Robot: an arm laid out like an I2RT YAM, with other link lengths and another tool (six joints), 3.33 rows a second.
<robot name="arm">
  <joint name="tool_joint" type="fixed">
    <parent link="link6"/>
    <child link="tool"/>
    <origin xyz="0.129 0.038 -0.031" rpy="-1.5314 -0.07 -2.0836"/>
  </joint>
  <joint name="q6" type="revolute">
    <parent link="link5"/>
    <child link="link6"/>
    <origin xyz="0.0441 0 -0.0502"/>
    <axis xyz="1 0 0"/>
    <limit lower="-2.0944" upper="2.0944"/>
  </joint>
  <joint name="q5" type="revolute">
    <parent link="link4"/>
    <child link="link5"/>
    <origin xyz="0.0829 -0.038 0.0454"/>
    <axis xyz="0 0 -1"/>
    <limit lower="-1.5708" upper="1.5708"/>
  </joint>
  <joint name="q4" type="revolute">
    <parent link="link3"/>
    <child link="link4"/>
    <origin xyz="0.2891 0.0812 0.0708"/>
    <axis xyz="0 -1 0"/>
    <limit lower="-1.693" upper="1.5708"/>
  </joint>
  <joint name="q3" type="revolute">
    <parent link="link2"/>
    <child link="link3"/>
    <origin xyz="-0.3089 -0.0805 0"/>
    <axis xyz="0 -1 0"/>
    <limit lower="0" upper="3.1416"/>
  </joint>
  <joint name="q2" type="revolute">
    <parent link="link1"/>
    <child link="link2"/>
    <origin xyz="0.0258 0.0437 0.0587"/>
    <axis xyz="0 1 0"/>
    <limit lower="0" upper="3.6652"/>
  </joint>
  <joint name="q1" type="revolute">
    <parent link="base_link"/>
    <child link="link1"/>
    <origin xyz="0 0 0.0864"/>
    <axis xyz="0 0 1"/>
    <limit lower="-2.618" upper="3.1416"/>
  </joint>
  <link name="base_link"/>
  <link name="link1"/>
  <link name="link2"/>
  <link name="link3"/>
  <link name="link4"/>
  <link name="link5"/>
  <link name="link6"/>
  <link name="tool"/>
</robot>
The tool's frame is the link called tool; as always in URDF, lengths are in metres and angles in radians.
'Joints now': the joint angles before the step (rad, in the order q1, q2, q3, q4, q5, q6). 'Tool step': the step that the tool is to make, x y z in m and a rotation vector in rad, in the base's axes. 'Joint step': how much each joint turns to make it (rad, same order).
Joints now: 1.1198, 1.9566, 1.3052, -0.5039, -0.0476, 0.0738
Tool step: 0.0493, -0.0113, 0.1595, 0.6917, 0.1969, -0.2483
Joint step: -0.2406, -0.3831, -0.2958, 0.4913, -0.3991, 0.3680
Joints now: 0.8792, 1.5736, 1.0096, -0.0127, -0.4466, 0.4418
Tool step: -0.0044, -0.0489, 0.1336, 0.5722, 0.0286, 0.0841
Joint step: -0.1526, -0.1739, -0.2137, 0.6883, -0.3334, 0.4213
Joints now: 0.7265, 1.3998, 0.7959, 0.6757, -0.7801, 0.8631
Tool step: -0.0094, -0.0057, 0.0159, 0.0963, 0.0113, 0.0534
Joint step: -0.0018, 0.0189, -0.0326, 0.1966, -0.0432, 0.1246
